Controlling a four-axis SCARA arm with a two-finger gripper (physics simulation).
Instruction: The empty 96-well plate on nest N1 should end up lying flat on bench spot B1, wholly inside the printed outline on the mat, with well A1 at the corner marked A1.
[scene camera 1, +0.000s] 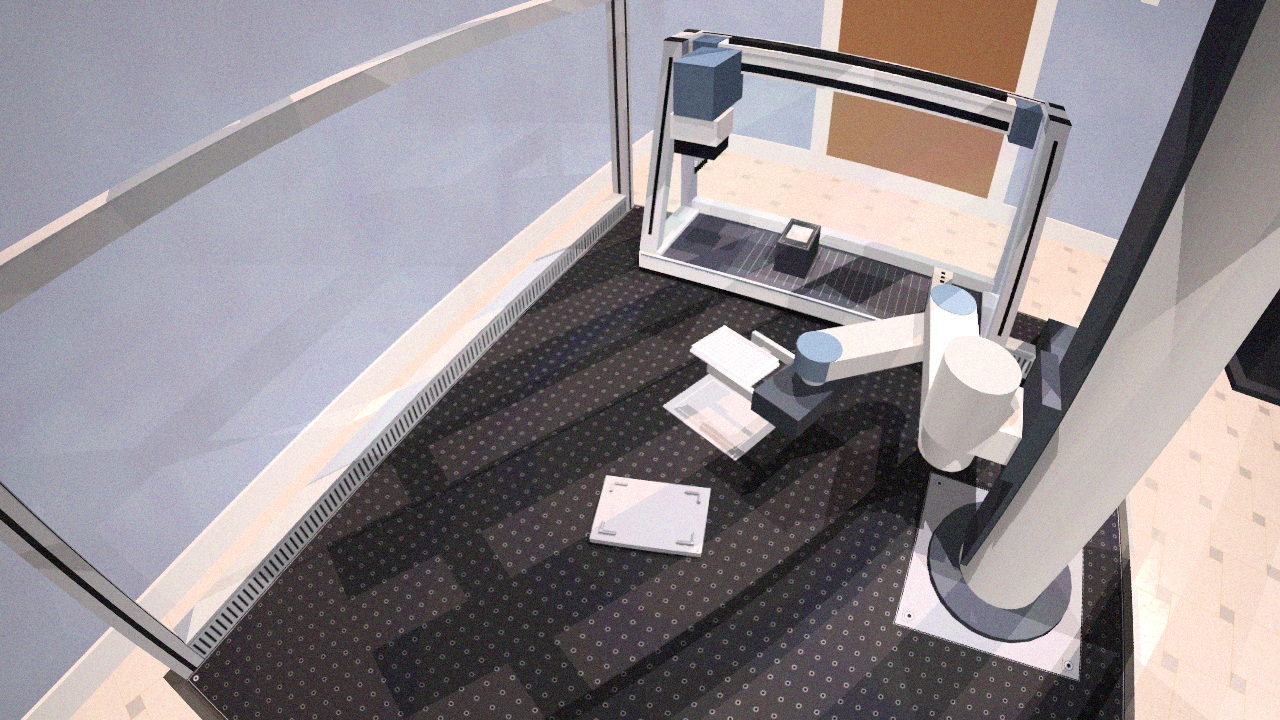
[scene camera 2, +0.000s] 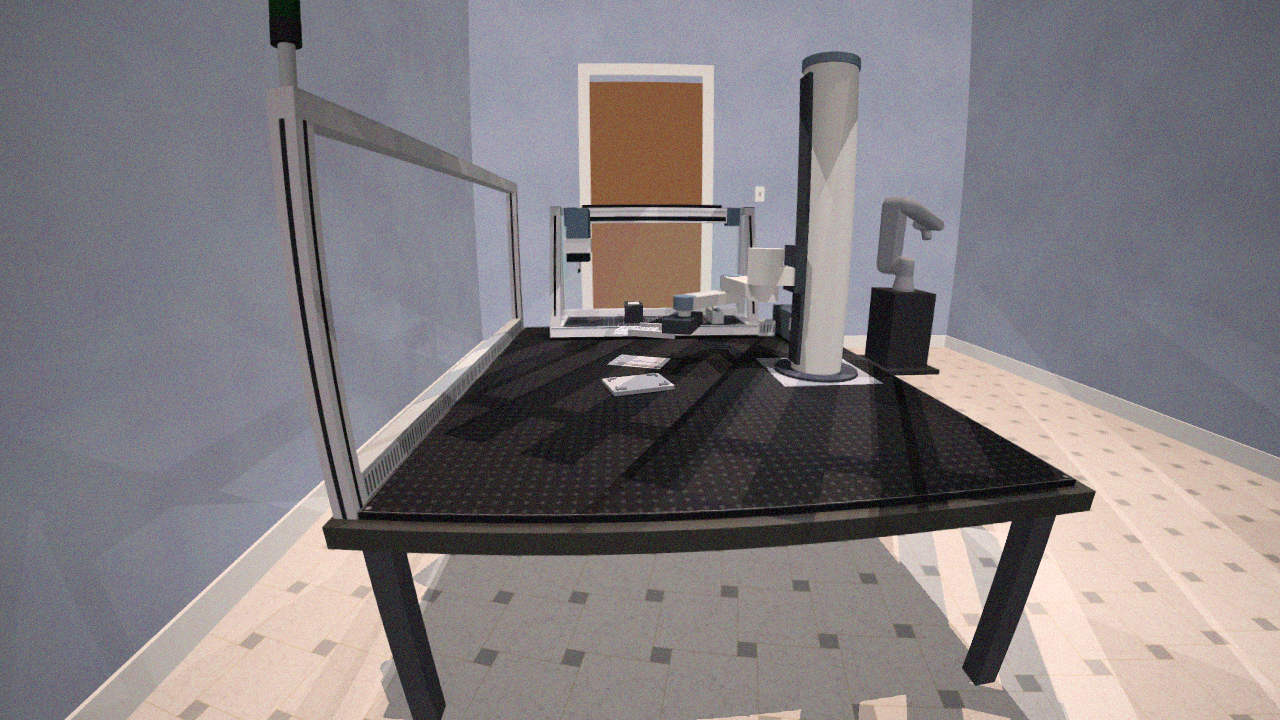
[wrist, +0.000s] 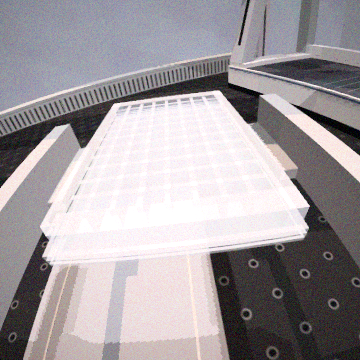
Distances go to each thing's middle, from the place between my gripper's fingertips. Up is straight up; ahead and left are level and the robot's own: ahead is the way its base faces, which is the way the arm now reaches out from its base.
Labels:
The plate (scene camera 1: 740, 357) is 1 cm behind my hand and 1 cm below it.

